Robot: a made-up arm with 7 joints.
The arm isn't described. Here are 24 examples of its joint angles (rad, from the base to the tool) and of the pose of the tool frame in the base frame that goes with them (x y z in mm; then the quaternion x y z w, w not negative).
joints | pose
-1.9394 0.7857 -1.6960 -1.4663 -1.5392 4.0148 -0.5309 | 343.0 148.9 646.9 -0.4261 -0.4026 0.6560 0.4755
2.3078 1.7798 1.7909 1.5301 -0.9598 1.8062 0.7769 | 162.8 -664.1 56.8 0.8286 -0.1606 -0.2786 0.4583
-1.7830 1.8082 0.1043 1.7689 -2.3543 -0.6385 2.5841 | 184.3 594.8 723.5 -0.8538 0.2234 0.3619 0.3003
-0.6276 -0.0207 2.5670 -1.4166 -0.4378 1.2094 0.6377 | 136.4 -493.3 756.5 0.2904 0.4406 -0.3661 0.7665
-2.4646 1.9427 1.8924 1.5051 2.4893 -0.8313 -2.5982 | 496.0 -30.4 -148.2 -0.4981 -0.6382 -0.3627 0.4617
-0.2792 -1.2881 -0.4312 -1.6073 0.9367 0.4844 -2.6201 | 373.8 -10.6 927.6 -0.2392 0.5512 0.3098 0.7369
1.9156 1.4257 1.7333 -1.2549 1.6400 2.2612 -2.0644 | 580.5 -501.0 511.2 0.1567 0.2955 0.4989 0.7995
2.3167 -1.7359 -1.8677 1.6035 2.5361 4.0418 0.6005 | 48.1 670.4 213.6 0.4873 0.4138 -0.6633 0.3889
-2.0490 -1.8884 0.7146 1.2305 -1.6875 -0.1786 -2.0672 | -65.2 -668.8 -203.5 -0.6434 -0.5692 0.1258 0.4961
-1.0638 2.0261 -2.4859 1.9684 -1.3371 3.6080 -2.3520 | -397.7 90.4 -121.6 0.1538 -0.4467 -0.6161 0.6302
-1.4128 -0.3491 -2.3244 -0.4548 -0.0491 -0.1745 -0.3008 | 166.1 -388.6 1195.1 0.0046 -0.5019 -0.4492 0.7391
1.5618 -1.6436 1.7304 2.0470 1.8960 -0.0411 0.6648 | -339.5 189.0 497.7 -0.1219 -0.1459 -0.8243 0.5333
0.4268 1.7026 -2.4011 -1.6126 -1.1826 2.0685 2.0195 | -369.5 -56.8 627.4 -0.1234 0.0655 0.5400 0.8300
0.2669 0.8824 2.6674 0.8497 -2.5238 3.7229 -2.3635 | -706.5 -279.6 661.4 0.3634 0.8624 -0.0043 0.3523
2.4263 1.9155 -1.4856 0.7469 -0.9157 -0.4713 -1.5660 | 881.9 -246.7 17.6 -0.5357 -0.6497 -0.1025 0.5295
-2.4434 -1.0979 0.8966 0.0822 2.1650 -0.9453 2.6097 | -550.1 -589.3 846.5 -0.3390 0.5338 0.1056 0.7674
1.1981 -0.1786 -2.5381 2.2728 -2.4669 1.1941 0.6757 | 351.3 -331.3 570.8 0.7675 0.1462 -0.1409 0.6080
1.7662 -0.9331 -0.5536 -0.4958 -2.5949 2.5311 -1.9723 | -266.8 560.0 850.2 -0.5974 -0.3179 -0.0808 0.7318
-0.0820 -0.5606 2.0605 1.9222 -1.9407 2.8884 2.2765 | 20.3 194.4 879.5 -0.1795 -0.6460 0.3686 0.6439
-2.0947 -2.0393 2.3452 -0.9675 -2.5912 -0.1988 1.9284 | -678.2 -200.2 -170.7 -0.5501 -0.5267 -0.6412 0.0937
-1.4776 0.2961 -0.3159 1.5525 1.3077 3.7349 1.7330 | -109.8 -247.4 823.1 -0.5600 0.4500 0.6851 0.1205
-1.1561 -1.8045 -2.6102 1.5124 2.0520 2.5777 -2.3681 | -100.8 -541.8 548.0 -0.2010 0.0018 -0.6713 0.7134
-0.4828 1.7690 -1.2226 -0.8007 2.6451 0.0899 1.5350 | -621.2 638.8 197.8 -0.5109 -0.2782 -0.8133 0.0139
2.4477 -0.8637 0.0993 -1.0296 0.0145 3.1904 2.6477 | -133.9 318.3 958.6 0.7793 -0.0243 0.5168 0.3535
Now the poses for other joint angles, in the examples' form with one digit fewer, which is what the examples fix.
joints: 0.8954 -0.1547 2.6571 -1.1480 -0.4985 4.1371 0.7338
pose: 376 216 913 -0.300 -0.864 0.373 0.153
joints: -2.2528 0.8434 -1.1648 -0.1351 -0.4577 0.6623 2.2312
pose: 524 568 924 -0.398 0.368 0.683 0.489
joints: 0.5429 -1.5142 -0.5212 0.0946 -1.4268 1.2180 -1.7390
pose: 789 538 396 -0.229 0.629 -0.135 0.730
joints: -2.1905 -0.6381 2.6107 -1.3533 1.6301 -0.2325 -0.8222
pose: -709 -331 677 -0.368 0.454 0.740 0.332
